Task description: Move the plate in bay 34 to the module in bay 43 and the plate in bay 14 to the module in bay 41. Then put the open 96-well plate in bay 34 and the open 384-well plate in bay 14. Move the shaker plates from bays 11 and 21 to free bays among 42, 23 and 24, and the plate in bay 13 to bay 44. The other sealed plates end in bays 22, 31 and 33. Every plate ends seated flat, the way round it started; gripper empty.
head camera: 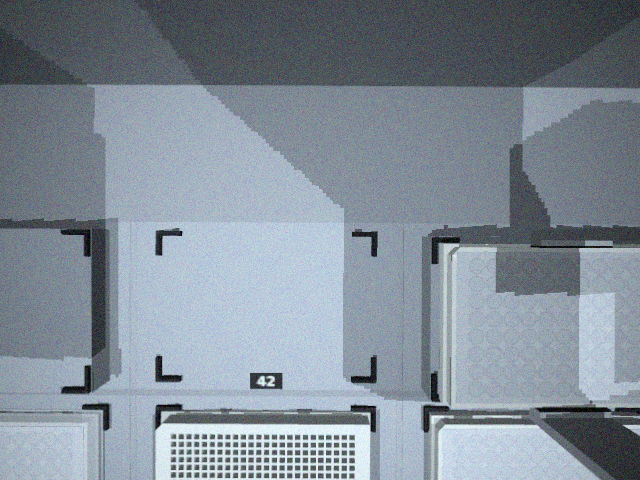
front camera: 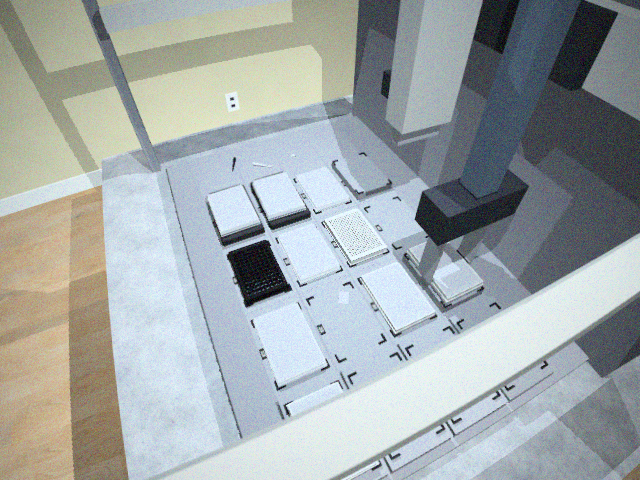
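Pixels of known places: gripper, fingertip midpoint: [head camera: 563,324] [front camera: 444,266]; robot's base, link origin: [front camera: 210,205].
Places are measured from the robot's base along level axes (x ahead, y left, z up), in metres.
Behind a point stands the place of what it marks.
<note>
My gripper [front camera: 445,268] @(x 0.390, y 0.361, z 0.033 m) is low over bay 43, its jaws closed on the long sides of a pale sealed plate [front camera: 461,281] @(x 0.434, y 0.364, z 0.040 m) [head camera: 537,351] @(x 0.372, y 0.349, z 0.040 m). The plate lies level at the top of the module; whether it bears fully is unclear. The module [front camera: 369,176] @(x 0.086, y 0.374, z 0.019 m) [head camera: 41,299] @(x 0.103, y 0.371, z 0.019 m) in bay 41 is bare. The white open 384-well plate [front camera: 356,235] @(x 0.237, y 0.256, z 0.015 m) [head camera: 263,449] @(x 0.228, y 0.283, z 0.014 m) is in bay 32, the black open plate [front camera: 258,272] @(x 0.240, y 0.042, z 0.015 m) in bay 12. Shaker plates [front camera: 235,210] @(x 0.080, y 0.046, z 0.037 m) [front camera: 280,192] @(x 0.068, y 0.154, z 0.037 m) stand in bays 11 and 21. Sealed plates sit in bays 13 [front camera: 292,343] @(x 0.401, y 0.047, z 0.014 m) and 14 [front camera: 317,397] @(x 0.503, y 0.046, z 0.029 m), the latter partly hidden.
More sealed plates lie in bay 22 [front camera: 310,254] @(x 0.242, y 0.150, z 0.014 m), bay 31 [front camera: 323,187] @(x 0.071, y 0.259, z 0.014 m) [head camera: 41,449] @(x 0.100, y 0.283, z 0.014 m) and bay 33 [front camera: 398,298] @(x 0.402, y 0.253, z 0.014 m) [head camera: 480,449] @(x 0.354, y 0.284, z 0.014 m). Bay 42's label [head camera: 265,381] @(x 0.227, y 0.318, z 0.000 m) and corner brackets show. A pale beam [front camera: 413,361] @(x 0.608, y 0.056, z 0.400 m) hides the near bays. The pipetting stage [front camera: 431,67] is parked behind.
</note>
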